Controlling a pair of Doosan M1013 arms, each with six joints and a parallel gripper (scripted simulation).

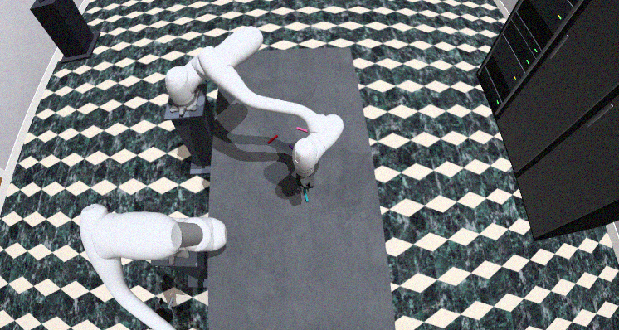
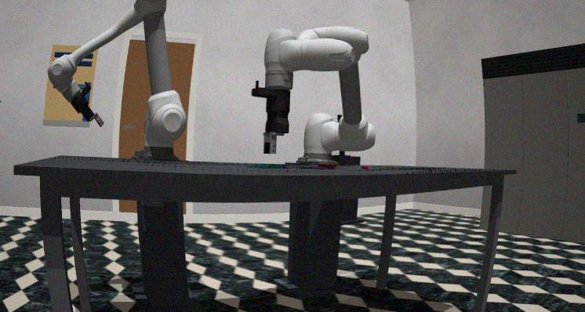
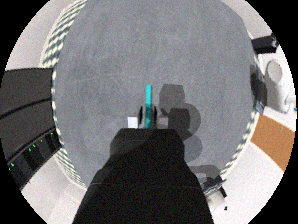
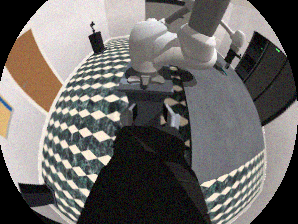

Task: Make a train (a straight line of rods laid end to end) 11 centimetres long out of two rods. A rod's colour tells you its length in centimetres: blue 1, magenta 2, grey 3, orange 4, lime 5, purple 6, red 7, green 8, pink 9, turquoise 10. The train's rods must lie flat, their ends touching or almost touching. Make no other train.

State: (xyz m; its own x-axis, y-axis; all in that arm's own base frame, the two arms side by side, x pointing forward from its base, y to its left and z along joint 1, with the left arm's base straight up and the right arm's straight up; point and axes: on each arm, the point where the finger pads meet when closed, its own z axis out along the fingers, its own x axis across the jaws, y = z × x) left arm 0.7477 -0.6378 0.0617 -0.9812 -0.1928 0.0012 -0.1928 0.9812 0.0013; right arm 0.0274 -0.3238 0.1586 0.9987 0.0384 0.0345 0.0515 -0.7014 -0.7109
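My left gripper is now 6 cm above the turquoise rod. Also, from my left hand: small blue rod: 6 cm below, 5 cm to the left, 1 cm behind; then red rod: 33 cm to the left, 15 cm behind, 6 cm below; then pink rod: 38 cm to the left, 6 cm below, 3 cm ahead.
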